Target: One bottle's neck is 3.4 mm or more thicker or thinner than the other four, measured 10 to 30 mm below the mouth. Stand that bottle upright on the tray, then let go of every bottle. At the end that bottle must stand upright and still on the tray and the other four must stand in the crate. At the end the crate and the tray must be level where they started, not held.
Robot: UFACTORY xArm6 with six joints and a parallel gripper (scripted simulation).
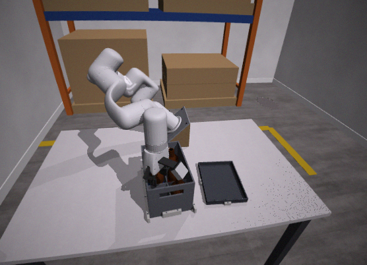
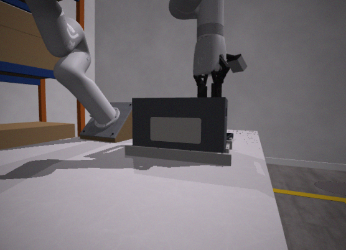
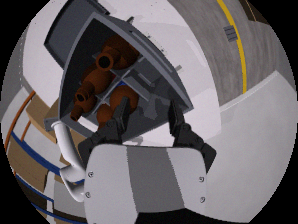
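The dark grey crate lies 11 cm below my hand, 9 cm behind it and 3 cm to the left of it. The rest, counted from my hand: glass bottle (19 cm behind, 10 cm below, 7 cm to the left); dark tray (31 cm to the left, 18 cm below, 10 cm behind).
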